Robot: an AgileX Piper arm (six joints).
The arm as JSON. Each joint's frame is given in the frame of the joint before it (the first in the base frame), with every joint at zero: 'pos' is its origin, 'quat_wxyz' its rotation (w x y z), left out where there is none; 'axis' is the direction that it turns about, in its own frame. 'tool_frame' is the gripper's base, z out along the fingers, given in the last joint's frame.
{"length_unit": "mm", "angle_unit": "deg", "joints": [
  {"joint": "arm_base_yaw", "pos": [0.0, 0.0, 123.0], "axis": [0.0, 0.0, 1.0]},
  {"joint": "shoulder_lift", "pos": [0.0, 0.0, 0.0], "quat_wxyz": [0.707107, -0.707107, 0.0, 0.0], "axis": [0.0, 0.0, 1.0]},
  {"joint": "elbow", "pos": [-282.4, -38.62, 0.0], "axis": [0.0, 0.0, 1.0]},
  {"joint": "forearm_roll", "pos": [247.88, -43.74, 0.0], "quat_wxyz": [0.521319, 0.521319, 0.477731, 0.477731], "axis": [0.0, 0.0, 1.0]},
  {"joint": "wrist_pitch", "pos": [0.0, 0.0, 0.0], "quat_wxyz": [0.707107, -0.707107, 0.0, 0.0], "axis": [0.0, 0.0, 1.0]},
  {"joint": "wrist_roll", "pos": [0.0, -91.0, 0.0], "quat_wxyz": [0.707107, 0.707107, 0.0, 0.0], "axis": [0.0, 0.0, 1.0]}
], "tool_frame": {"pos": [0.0, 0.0, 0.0]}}
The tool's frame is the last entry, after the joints.
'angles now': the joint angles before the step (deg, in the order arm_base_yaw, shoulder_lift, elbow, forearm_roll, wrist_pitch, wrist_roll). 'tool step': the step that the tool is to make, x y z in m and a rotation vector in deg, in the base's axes. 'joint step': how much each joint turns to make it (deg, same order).
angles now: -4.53 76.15 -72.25 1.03 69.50 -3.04
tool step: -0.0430 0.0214 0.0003 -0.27 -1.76 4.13
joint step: 5.15 -9.28 7.49 -0.63 0.01 1.09
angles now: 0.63 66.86 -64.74 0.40 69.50 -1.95
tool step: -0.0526 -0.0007 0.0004 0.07 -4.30 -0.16
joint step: -0.02 -11.97 7.56 -0.04 0.11 0.15
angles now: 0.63 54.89 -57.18 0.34 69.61 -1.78
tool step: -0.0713 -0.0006 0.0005 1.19 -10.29 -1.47
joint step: 0.03 -17.82 7.35 0.10 0.16 1.80
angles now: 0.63 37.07 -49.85 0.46 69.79 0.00
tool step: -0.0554 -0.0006 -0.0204 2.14 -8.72 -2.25
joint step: -0.03 -16.17 7.35 0.02 0.05 3.01
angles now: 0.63 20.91 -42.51 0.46 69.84 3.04
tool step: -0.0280 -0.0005 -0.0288 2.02 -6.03 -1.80
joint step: 0.01 -11.69 6.93 -0.13 -1.31 2.70
